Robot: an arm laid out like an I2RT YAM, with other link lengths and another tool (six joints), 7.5 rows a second.
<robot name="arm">
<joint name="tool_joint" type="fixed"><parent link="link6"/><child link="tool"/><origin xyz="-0.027 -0.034 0.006" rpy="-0.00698 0 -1.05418"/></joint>
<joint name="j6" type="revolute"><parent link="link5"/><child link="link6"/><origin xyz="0 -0.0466 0.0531" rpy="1.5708 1.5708 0"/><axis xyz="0 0 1"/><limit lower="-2.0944" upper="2.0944"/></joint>
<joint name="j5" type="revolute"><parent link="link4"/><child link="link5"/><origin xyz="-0.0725 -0.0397 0.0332" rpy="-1.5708 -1.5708 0"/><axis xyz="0 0 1"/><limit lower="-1.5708" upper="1.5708"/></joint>
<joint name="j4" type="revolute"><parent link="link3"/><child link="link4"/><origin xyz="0.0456 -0.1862 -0.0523" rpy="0 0 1.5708"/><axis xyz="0 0 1"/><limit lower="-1.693" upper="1.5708"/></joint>
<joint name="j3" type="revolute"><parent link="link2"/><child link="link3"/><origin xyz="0 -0.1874 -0.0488" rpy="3.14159 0 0"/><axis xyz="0 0 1"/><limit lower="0" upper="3.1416"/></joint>
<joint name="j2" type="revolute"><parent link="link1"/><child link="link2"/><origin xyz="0.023 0.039 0.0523" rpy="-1.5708 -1.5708 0"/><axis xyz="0 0 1"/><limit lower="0" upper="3.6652"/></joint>
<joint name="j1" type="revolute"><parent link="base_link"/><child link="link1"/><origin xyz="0 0 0.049"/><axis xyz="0 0 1"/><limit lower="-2.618" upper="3.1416"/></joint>
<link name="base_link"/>
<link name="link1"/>
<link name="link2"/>
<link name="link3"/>
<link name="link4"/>
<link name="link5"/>
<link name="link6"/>
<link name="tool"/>
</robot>
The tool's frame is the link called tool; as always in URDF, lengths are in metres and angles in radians.
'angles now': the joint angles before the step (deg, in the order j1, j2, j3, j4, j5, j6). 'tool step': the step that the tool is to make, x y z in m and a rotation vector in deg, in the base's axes. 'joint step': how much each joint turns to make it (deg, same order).
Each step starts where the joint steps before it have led.
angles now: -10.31, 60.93, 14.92, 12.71, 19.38, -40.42
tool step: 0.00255, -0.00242, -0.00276, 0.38, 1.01, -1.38
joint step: -0.63, 3.25, 1.07, 0.91, 0.52, 0.61
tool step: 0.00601, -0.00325, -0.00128, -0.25, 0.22, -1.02
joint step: -0.50, 3.81, 1.55, 2.07, 0.59, 0.06
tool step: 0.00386, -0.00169, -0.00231, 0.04, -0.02, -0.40
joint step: -0.28, 2.73, 0.68, 2.03, 0.07, 0.11
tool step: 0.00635, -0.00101, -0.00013, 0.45, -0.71, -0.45
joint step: -0.07, 2.60, 1.38, 1.57, -0.02, 0.74
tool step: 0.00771, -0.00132, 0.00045, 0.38, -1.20, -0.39
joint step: -0.09, 2.65, 1.51, 1.98, -0.10, 0.73
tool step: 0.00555, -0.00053, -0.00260, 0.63, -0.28, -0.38
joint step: 0.00, 3.03, 1.19, 1.69, -0.06, 0.82
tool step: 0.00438, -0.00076, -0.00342, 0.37, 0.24, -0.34
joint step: -0.02, 2.95, 1.12, 1.36, 0.09, 0.47
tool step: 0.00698, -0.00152, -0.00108, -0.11, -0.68, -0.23
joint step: 0.00, 2.71, 1.46, 1.88, 0.17, 0.17
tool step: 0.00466, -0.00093, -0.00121, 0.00, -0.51, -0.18
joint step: 0.00, 1.91, 0.93, 1.41, 0.09, 0.20
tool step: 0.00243, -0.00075, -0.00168, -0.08, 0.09, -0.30
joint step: 0.00, 1.44, 0.65, 0.69, 0.30, 0.09
